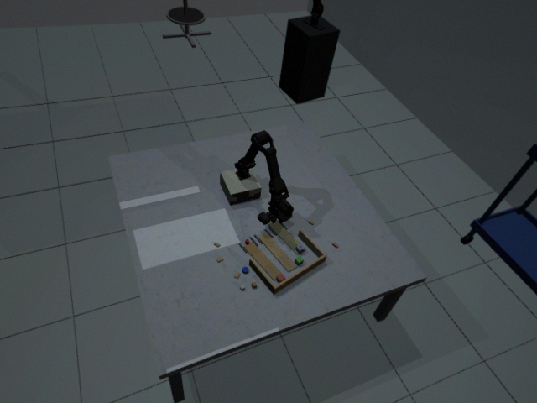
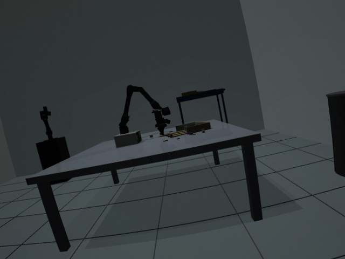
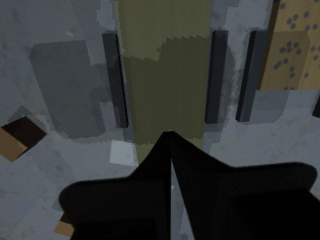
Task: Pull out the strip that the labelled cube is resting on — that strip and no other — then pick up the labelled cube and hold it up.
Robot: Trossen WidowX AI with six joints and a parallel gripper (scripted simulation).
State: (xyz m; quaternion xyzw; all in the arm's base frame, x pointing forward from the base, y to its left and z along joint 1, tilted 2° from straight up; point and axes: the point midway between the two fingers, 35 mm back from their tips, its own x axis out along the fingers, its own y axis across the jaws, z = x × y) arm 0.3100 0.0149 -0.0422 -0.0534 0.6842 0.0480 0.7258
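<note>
My gripper tip is now 10 cm short of the strip and 1 cm to the right of it. Round my gripper tip: cube 21 cm ahead, 2 cm to the left, 1 cm above; blue disc 18 cm ahead, 27 cm to the right; red ball 5 cm ahead, 19 cm to the right, 1 cm above.
</note>
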